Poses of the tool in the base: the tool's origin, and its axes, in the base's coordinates. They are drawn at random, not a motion.
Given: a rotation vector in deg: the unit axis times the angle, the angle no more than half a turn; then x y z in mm.
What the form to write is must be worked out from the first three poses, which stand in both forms.
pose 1, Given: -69.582 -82.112 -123.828 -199.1 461.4 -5.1
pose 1, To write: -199.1 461.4 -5.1 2.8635 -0.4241 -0.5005 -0.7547
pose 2, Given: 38.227 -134.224 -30.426 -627.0 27.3 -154.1
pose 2, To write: -627.0 27.3 -154.1 2.4930 0.2676 -0.9397 -0.2130
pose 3, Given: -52.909 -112.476 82.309 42.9 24.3 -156.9
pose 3, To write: 42.9 24.3 -156.9 2.6019 -0.3549 -0.7545 0.5521
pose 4, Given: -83.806 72.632 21.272 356.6 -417.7 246.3
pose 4, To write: 356.6 -417.7 246.3 1.9709 -0.7422 0.6432 0.1884
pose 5, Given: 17.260 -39.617 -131.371 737.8 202.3 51.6
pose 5, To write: 737.8 202.3 51.6 2.4137 0.1248 -0.2865 -0.9499
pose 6, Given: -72.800 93.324 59.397 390.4 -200.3 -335.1
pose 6, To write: 390.4 -200.3 -335.1 2.3113 -0.5497 0.7047 0.4485
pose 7, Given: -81.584 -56.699 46.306 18.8 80.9 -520.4
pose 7, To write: 18.8 80.9 -520.4 1.9131 -0.7443 -0.5173 0.4225
